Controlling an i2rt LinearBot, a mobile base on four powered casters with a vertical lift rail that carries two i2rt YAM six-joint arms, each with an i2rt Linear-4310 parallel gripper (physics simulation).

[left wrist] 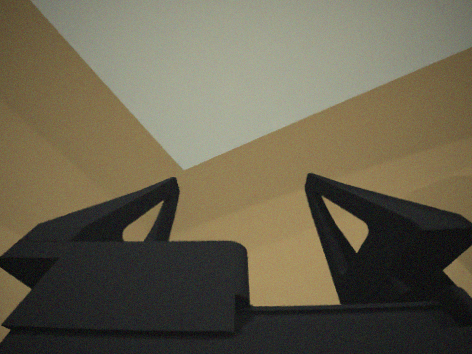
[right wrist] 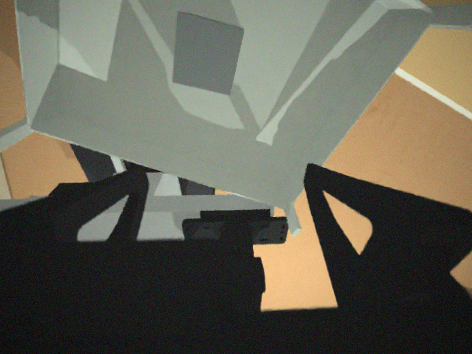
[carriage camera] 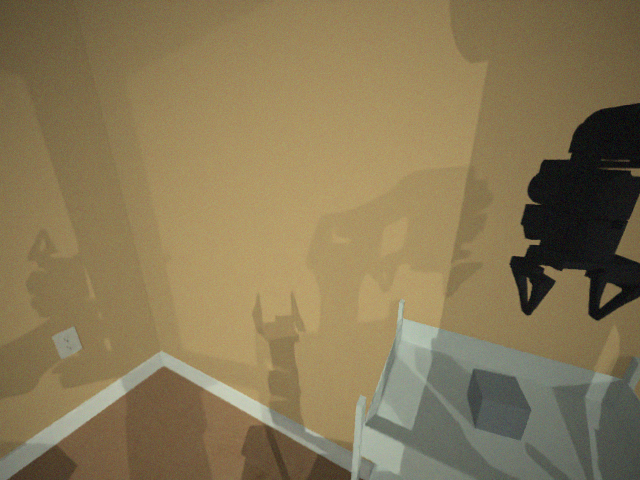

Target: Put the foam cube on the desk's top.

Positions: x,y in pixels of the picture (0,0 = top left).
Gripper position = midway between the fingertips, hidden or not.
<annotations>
my left gripper: left wrist 241,182; not seen in the right wrist view (out of frame); not seen in the carriage camera view (out of frame)
my right gripper: right wrist 227,173; carriage camera 559,315; not seen in the left wrist view (out of frame)
grey foam cube: right wrist; carriage camera; not seen in the left wrist view (out of frame)
shelf cart: right wrist; carriage camera; not seen in the left wrist view (out of frame)
same spot on grey foam cube: (right wrist: pixel 206 53) = (carriage camera: pixel 498 385)
same spot on shelf cart: (carriage camera: pixel 419 415) = (right wrist: pixel 114 58)
</annotations>
